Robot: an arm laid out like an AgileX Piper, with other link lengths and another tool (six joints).
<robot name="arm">
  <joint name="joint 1" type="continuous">
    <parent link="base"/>
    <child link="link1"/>
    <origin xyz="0 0 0.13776"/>
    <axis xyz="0 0 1"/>
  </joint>
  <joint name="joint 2" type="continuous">
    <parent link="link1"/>
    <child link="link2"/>
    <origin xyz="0 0 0"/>
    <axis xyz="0 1 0"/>
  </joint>
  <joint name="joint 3" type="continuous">
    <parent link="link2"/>
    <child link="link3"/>
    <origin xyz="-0.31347 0 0.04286"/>
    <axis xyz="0 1 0"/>
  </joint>
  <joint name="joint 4" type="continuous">
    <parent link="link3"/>
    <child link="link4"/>
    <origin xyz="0.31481 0 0.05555"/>
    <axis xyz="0.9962 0 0.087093"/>
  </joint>
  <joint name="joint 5" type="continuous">
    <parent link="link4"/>
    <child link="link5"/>
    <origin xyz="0 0 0"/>
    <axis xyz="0 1 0"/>
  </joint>
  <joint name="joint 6" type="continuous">
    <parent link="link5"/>
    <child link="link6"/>
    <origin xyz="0.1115 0 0.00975"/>
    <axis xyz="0.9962 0 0.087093"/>
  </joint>
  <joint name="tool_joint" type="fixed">
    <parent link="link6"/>
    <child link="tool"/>
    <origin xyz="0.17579 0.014 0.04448" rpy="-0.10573 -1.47 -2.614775"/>
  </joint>
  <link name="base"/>
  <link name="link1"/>
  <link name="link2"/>
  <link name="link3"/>
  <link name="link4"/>
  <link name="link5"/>
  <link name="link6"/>
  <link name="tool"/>
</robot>
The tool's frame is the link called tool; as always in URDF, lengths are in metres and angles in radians. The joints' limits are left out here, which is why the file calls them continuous.
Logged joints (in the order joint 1, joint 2, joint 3, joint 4, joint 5, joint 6), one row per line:
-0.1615, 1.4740, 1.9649, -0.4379, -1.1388, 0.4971
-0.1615, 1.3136, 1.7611, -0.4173, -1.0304, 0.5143
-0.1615, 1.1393, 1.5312, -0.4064, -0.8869, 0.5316
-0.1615, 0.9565, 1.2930, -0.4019, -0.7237, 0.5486
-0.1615, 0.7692, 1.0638, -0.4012, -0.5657, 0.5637
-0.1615, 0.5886, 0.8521, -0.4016, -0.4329, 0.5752
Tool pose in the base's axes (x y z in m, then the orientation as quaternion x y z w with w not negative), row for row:
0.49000, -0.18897, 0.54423, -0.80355, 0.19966, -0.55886, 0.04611
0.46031, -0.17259, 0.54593, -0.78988, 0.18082, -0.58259, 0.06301
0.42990, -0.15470, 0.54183, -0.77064, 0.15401, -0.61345, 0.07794
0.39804, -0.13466, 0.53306, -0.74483, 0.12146, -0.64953, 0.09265
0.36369, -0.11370, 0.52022, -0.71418, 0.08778, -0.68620, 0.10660
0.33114, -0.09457, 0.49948, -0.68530, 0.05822, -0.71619, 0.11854
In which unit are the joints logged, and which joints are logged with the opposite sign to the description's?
The joints are logged in radians. Opposite sign: joint 3, joint 5.
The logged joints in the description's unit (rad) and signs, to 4 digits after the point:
-0.1615, 1.4740, -1.9649, -0.4379, 1.1388, 0.4971
-0.1615, 1.3136, -1.7611, -0.4173, 1.0304, 0.5143
-0.1615, 1.1393, -1.5312, -0.4064, 0.8869, 0.5316
-0.1615, 0.9565, -1.2930, -0.4019, 0.7237, 0.5486
-0.1615, 0.7692, -1.0638, -0.4012, 0.5657, 0.5637
-0.1615, 0.5886, -0.8521, -0.4016, 0.4329, 0.5752

